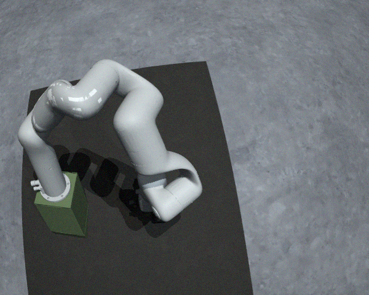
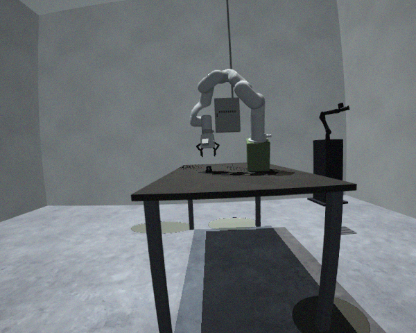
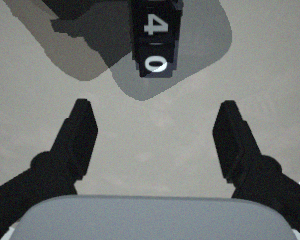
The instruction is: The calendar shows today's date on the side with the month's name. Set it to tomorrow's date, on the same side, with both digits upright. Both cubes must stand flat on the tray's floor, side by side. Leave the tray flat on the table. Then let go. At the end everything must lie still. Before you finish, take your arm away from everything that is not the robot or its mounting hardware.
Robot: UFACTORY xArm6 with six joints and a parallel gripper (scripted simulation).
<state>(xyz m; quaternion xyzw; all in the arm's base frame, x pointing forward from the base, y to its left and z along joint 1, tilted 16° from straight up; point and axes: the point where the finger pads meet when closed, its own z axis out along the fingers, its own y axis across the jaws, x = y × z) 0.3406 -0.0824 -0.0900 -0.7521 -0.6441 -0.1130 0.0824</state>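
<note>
The dark tray lies 110 mm below my hand and 20 mm to the left of it.
</note>
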